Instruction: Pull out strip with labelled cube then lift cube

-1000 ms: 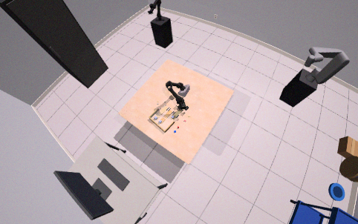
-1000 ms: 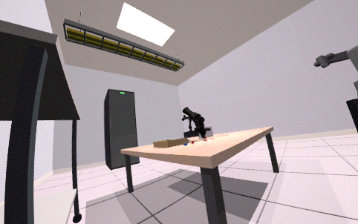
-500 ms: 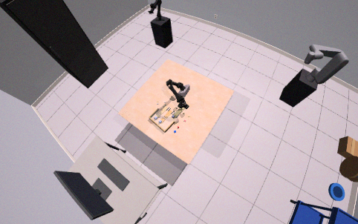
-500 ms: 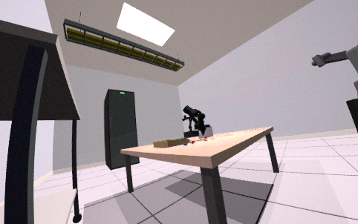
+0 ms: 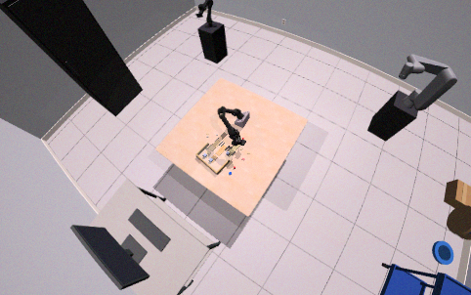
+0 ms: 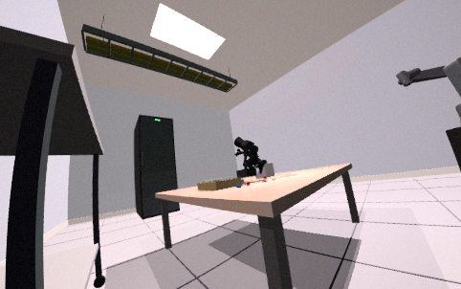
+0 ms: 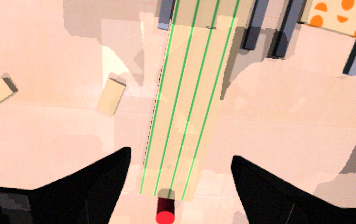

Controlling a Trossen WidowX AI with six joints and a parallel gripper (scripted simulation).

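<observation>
The tan block is 6 cm to the left of my gripper tip, 5 cm below it and 2 cm ahead of it. From my gripper tip the other things lie so: pink block: 15 cm to the left, 11 cm ahead, 4 cm below.
</observation>
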